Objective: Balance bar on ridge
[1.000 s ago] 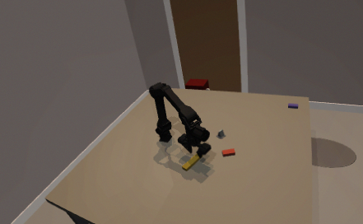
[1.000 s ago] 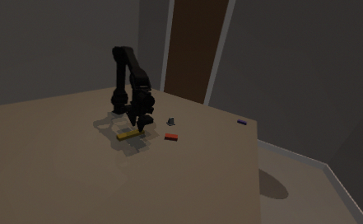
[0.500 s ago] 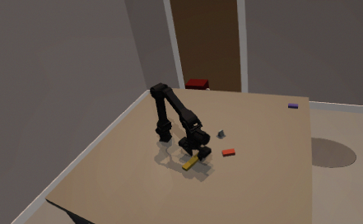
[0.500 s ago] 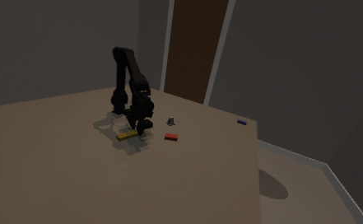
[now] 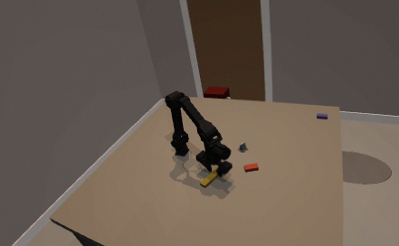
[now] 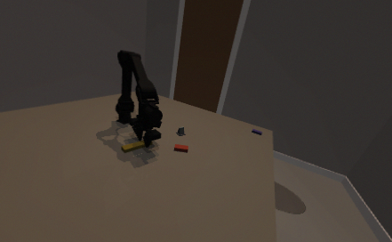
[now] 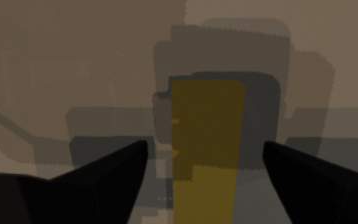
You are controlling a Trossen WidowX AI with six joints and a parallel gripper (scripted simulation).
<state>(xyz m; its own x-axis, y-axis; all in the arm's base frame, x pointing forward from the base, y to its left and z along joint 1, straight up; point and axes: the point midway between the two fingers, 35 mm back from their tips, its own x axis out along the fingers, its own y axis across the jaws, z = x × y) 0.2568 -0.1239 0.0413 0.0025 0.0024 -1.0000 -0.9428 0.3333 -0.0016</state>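
The red block lies 160 mm ahead of my gripper tip and 80 mm to the left of it. Round my gripper tip: yellow bar (30 mm to the right, 10 mm behind); then small purple block (620 mm to the left, 480 mm ahead).
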